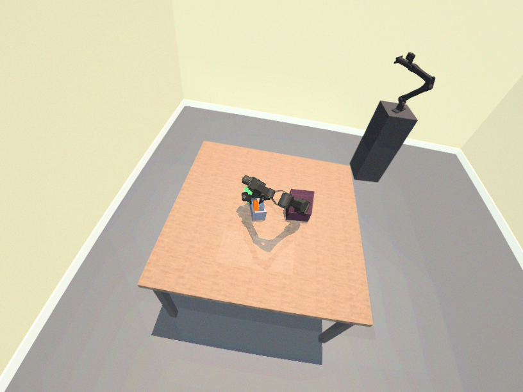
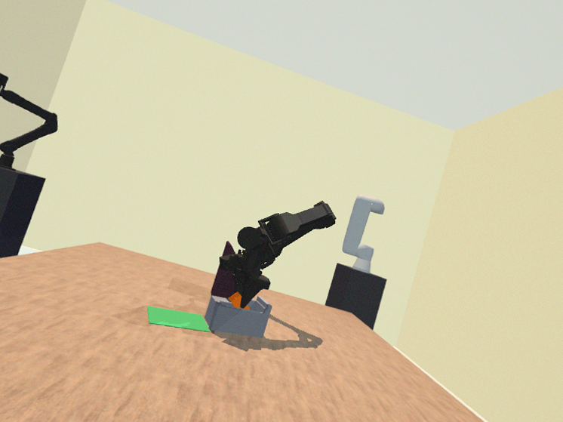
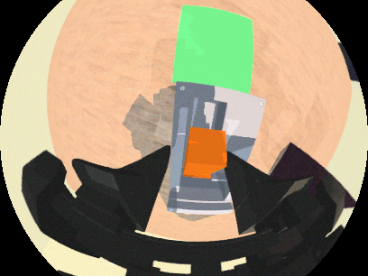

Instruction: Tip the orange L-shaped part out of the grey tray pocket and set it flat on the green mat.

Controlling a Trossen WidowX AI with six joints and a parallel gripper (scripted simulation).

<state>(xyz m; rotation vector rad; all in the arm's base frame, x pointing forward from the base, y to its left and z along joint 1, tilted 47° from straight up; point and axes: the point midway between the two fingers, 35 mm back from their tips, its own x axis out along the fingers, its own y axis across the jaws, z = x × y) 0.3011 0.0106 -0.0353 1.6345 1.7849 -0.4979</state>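
Now: the orange L-shaped part 3 cm behind my gripper tip, 3 cm to the left of it and 3 cm below it. Round my gripper tip: green mat 1 cm ahead, 14 cm to the right, 8 cm below.
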